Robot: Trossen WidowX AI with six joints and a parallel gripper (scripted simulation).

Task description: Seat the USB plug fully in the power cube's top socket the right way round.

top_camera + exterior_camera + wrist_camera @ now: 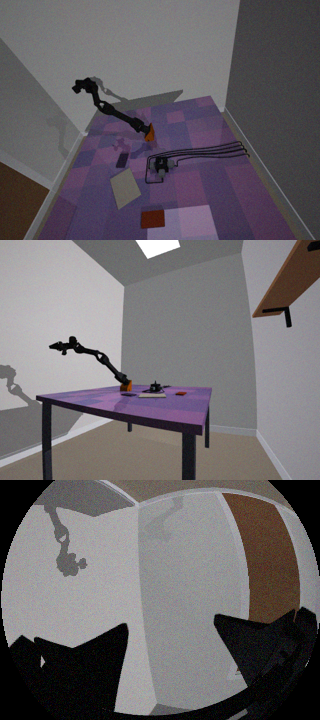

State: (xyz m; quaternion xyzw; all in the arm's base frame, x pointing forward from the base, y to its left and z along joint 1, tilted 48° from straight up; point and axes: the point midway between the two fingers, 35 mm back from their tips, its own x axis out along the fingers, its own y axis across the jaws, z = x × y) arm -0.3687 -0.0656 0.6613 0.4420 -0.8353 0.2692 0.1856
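Right now the USB plug is 76 cm ahead of my gripper tip, 62 cm to the left of it and 32 cm below it. From my gripper tip the other things lie so: white sheet: 84 cm ahead, 35 cm to the left, 41 cm below; red card: 105 cm ahead, 52 cm to the left, 41 cm below.
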